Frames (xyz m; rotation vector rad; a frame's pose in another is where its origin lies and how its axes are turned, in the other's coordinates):
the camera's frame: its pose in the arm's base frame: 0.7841 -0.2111 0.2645 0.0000 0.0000 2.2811
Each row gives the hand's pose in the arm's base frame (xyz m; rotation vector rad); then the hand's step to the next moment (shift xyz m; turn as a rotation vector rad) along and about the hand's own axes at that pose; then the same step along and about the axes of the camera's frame.
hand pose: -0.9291 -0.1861 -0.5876 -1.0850 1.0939 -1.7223
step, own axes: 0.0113 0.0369 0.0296 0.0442 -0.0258 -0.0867
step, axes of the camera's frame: -0.0418 -0.0047 -0.0244 0.0557 0.0830 0.0125
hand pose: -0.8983 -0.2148 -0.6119 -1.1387 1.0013 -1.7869
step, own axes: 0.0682 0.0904 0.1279 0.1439 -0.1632 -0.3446
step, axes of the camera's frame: -0.1691 -0.0086 -0.0224 0.2622 0.2975 0.0939
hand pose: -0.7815 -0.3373 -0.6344 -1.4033 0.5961 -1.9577
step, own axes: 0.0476 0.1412 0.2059 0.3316 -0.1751 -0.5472
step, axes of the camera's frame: -0.2410 -0.0808 0.0009 0.3172 0.5606 0.1587
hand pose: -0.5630 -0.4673 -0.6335 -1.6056 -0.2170 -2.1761
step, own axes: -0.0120 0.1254 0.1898 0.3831 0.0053 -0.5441
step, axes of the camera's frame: -0.1747 -0.1423 0.0338 0.1423 0.6229 0.1858
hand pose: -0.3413 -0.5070 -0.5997 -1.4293 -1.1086 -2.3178
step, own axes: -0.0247 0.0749 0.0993 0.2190 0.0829 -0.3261
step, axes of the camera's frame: -0.0698 -0.0976 0.0411 0.0109 0.3755 0.1417
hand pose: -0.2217 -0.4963 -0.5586 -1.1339 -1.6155 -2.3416
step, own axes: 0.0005 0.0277 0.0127 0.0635 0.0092 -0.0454
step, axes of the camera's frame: -0.0133 -0.0133 0.0240 0.0268 0.0634 0.0379
